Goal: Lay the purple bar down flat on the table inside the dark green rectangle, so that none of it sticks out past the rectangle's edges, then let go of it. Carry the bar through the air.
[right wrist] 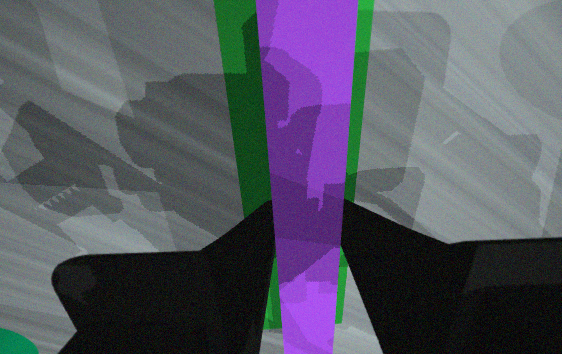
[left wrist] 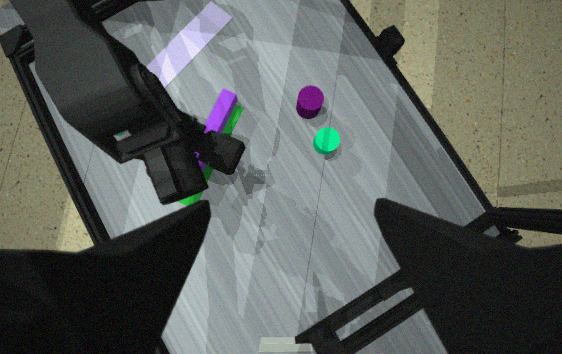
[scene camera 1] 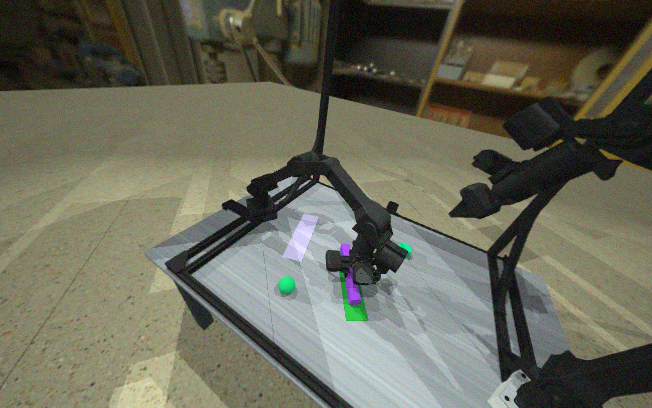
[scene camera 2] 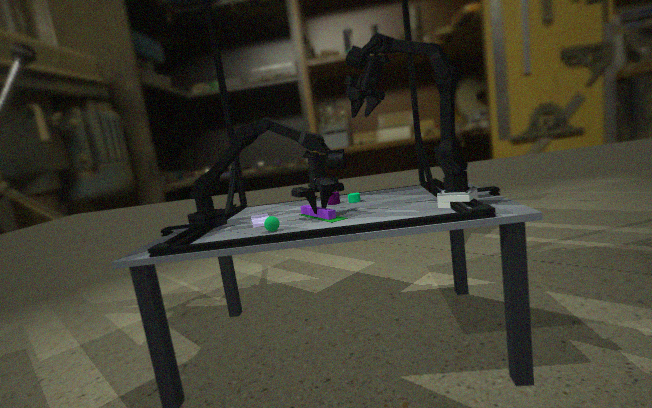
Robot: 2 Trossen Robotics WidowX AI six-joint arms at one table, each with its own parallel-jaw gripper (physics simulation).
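Frame: origin at the left arm's base, x ahead, y left, z up, level; metres.
Where they show: left gripper, between the fingertips: [left wrist: 292, 206] [scene camera 1: 461, 211] [scene camera 2: 359, 117]; right gripper, between the fingertips: [right wrist: 304, 207] [left wrist: 205, 146] [scene camera 1: 349, 276] [scene camera 2: 319, 213]; left arm's base, origin of its link: [scene camera 2: 457, 190]; right arm's base, origin of its link: [scene camera 1: 261, 203] [scene camera 2: 205, 211].
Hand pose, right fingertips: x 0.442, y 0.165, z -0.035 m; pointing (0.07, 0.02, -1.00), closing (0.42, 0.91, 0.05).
Observation:
Each offset is from my right fingertips to the centre of the thing. "pt": to the spot under its first point.
The purple bar @[0.008 m right, 0.017 m ahead, 0.003 m up] [scene camera 1: 353, 296] [scene camera 2: 327, 214] [left wrist: 222, 107] [right wrist: 315, 75] is level and roughly lengthwise over the dark green rectangle [scene camera 1: 356, 314] [scene camera 2: 338, 219] [left wrist: 191, 200] [right wrist: 254, 170]. It appears slightly above the table. In the right wrist view green shows along both sides, wider at the left, and the bar's near part reaches past the rectangle's near end. My right gripper [scene camera 2: 320, 210] [right wrist: 304, 207] is shut on the bar; its fingers hide part of the bar in scene camera 1. My left gripper [scene camera 1: 462, 187] [scene camera 2: 361, 115] [left wrist: 292, 206] is open and empty, high above the table.
A green ball @[0.197 m left, 0.049 m ahead, 0.012 m up] [scene camera 1: 286, 285] [scene camera 2: 271, 223] lies left of the rectangle in scene camera 1. A dark purple cylinder @[0.221 m right, 0.087 m ahead, 0.011 m up] [scene camera 2: 333, 198] [left wrist: 310, 100] and a teal cylinder @[0.255 m right, 0.006 m ahead, 0.004 m up] [scene camera 2: 354, 198] [left wrist: 327, 141] stand beyond it. A pale lilac rectangle @[pt 0.071 m left, 0.229 m ahead, 0.011 m down] [scene camera 1: 301, 237] [left wrist: 190, 45] marks the table. Black rails edge the table.

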